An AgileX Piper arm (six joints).
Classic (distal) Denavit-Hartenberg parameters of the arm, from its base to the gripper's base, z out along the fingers. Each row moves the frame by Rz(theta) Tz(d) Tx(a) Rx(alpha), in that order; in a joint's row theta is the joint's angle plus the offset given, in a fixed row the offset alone. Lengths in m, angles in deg.
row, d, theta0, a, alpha
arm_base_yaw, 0.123, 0, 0, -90
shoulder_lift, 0, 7.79, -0.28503, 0
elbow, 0, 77.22, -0.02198, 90
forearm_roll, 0.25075, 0, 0, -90
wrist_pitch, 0, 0, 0, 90
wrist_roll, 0.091, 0, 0, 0
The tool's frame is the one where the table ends.
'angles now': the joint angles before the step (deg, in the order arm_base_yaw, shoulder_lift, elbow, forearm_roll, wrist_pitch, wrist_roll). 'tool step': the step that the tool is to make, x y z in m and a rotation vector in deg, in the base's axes. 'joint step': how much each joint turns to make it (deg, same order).
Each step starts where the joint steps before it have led.
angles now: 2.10, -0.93, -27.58, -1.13, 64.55, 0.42
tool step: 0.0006, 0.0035, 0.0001, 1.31, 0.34, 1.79
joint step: 0.03, 0.30, -0.01, 2.43, 0.00, -0.82
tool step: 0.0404, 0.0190, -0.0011, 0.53, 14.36, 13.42
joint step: -0.05, 16.47, 0.01, 12.40, -0.52, -13.21
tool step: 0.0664, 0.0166, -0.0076, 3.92, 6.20, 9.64
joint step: 0.01, 21.66, -0.21, 13.85, -11.21, -16.39
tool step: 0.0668, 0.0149, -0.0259, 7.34, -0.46, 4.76
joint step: 0.01, 21.00, -0.07, 24.13, -12.75, -26.02
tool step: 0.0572, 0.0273, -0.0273, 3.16, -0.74, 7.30
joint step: 5.01, 19.27, -5.39, 20.46, -3.90, -24.10
